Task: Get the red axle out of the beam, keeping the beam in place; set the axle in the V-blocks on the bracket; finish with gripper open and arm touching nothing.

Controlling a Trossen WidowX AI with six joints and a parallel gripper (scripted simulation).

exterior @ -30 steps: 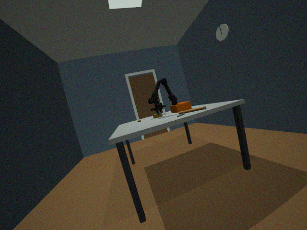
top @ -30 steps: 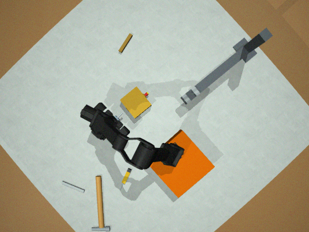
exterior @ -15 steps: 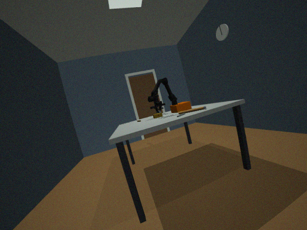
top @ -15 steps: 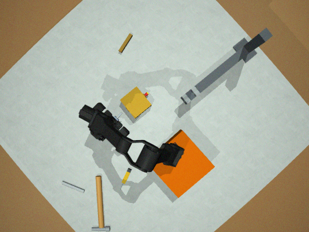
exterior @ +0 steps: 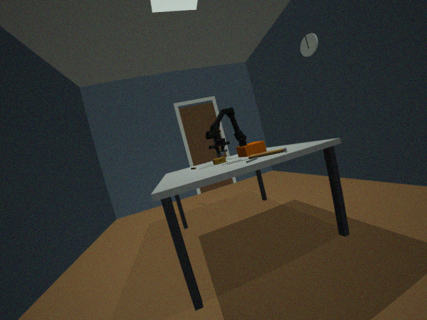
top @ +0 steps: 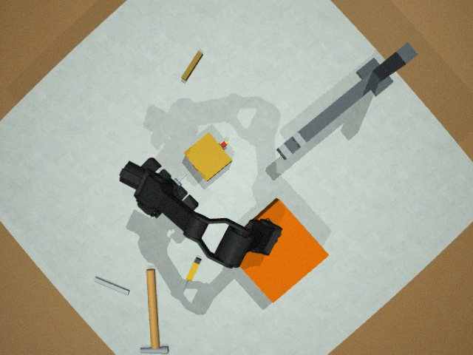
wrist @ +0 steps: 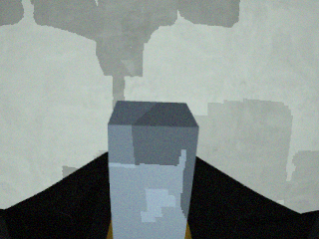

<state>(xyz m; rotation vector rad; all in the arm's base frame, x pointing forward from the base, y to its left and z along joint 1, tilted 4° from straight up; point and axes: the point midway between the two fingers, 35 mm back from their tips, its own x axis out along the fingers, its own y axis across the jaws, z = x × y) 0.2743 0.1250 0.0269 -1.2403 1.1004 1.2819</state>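
My gripper tip is 10 mm short of the yellow beam, 140 mm to the left of it and 60 mm above it. The rest, counted from my gripper tip: yellow-handled screwdriver 240 mm behind, 140 mm to the left, 70 mm below; light blue block 20 mm to the right, 10 mm above; tan stick 260 mm ahead, 280 mm to the right, 80 mm below.
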